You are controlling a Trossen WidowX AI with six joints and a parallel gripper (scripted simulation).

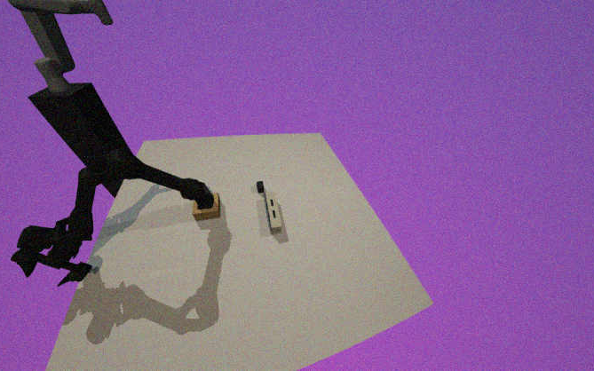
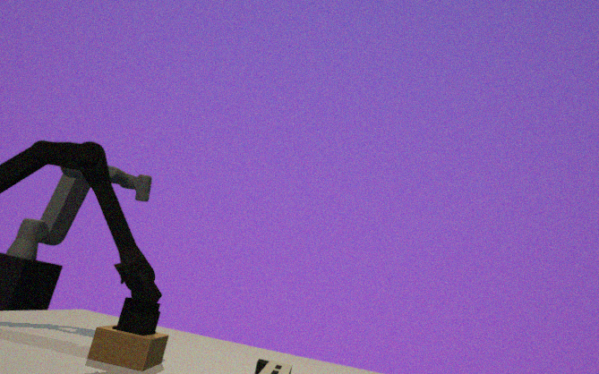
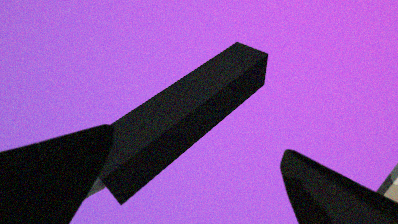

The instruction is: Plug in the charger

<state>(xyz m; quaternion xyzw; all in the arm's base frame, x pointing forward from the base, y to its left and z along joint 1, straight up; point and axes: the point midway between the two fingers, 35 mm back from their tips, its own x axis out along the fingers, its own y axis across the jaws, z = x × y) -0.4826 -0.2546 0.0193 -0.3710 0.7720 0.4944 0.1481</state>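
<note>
Now: the black two-prong charger 760 mm ahead of my gripper tip, 390 mm to the left of it and 40 mm below it.
</note>
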